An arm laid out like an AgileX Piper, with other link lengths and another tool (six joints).
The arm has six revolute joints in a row. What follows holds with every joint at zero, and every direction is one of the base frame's. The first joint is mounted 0.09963 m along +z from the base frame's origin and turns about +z. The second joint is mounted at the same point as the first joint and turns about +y. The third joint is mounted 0.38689 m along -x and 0.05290 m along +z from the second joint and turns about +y. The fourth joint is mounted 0.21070 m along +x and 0.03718 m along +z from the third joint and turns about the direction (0.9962, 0, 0.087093). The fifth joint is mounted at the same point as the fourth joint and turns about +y. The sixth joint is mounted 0.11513 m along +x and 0.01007 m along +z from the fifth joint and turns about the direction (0.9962, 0, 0.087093). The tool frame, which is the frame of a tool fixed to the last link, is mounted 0.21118 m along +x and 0.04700 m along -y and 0.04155 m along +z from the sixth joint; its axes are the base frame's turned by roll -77.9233, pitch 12.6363 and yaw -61.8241 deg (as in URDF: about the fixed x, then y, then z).
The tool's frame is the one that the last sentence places.
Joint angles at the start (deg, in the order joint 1, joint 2, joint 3, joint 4, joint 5, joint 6):
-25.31 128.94 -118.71 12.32 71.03 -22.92
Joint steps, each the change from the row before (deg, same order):
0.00 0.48 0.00 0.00 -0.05 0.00
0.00 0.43 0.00 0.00 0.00 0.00
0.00 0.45 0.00 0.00 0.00 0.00
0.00 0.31 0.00 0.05 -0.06 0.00
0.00 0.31 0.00 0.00 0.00 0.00
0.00 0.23 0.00 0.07 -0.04 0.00
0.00 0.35 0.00 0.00 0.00 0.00
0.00 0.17 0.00 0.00 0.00 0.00
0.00 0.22 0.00 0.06 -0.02 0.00
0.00 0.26 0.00 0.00 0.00 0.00
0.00 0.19 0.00 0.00 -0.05 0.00
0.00 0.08 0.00 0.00 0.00 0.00
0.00 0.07 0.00 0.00 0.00 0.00
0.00 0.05 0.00 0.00 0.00 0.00
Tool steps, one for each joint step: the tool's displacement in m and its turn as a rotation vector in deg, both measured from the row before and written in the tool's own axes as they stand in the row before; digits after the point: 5 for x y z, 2 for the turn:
0.00296 0.00139 0.00386 -0.33 -0.01 0.27
0.00264 0.00150 0.00349 -0.34 -0.02 0.26
0.00276 0.00157 0.00366 -0.36 -0.02 0.28
0.00170 0.00072 0.00261 -0.18 -0.05 0.18
0.00190 0.00108 0.00252 -0.24 -0.01 0.19
0.00111 0.00055 0.00203 -0.13 -0.07 0.14
0.00215 0.00123 0.00284 -0.28 -0.01 0.21
0.00105 0.00059 0.00138 -0.13 -0.01 0.10
0.00109 0.00063 0.00194 -0.14 -0.06 0.14
0.00160 0.00091 0.00211 -0.21 -0.01 0.16
0.00118 0.00038 0.00150 -0.11 0.00 0.09
0.00049 0.00028 0.00065 -0.06 0.00 0.05
0.00043 0.00024 0.00057 -0.06 0.00 0.04
0.00031 0.00017 0.00041 -0.04 0.00 0.03

